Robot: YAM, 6 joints.
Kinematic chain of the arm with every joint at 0, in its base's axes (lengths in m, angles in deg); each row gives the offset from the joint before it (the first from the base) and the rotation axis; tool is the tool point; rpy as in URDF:
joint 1: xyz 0 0 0.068 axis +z
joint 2: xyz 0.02 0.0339 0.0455 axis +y
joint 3: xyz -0.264 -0.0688 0 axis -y
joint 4: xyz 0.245 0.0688 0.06 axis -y
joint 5: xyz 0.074 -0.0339 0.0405 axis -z
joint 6: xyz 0.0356 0 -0.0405 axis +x
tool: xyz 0 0 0 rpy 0 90 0
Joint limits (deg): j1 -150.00..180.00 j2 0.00..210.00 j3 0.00..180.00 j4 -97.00..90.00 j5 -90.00..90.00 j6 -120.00..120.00
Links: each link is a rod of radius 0.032 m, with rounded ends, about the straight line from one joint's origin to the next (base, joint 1, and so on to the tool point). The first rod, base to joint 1, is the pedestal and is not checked.
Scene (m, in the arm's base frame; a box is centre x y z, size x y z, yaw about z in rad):
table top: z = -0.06
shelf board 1: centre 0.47 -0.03 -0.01 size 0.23 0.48 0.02 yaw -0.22
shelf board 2: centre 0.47 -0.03 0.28 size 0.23 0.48 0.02 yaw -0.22
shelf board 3: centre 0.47 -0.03 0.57 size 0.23 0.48 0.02 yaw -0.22
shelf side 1: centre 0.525 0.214 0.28 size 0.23 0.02 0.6 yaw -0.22
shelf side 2: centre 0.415 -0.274 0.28 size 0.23 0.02 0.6 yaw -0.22
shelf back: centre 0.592 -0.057 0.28 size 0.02 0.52 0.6 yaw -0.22
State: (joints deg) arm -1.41 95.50 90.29 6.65 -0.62 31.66
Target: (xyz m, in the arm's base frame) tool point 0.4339 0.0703 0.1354
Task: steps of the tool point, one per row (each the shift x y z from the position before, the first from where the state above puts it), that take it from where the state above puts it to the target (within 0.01 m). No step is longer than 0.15 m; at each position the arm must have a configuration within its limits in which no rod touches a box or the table.
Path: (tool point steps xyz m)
1: -0.0577 0.0181 0.0115
2: -0.0579 0.0127 -0.0002
3: -0.0556 0.0075 -0.0113
4: 0.0514 0.0280 -0.0908
5: 0.0169 0.0272 -0.0972
6: -0.0152 0.0195 -0.0931
7: 0.0762 -0.0096 0.0042
8: 0.0716 -0.0235 -0.0042

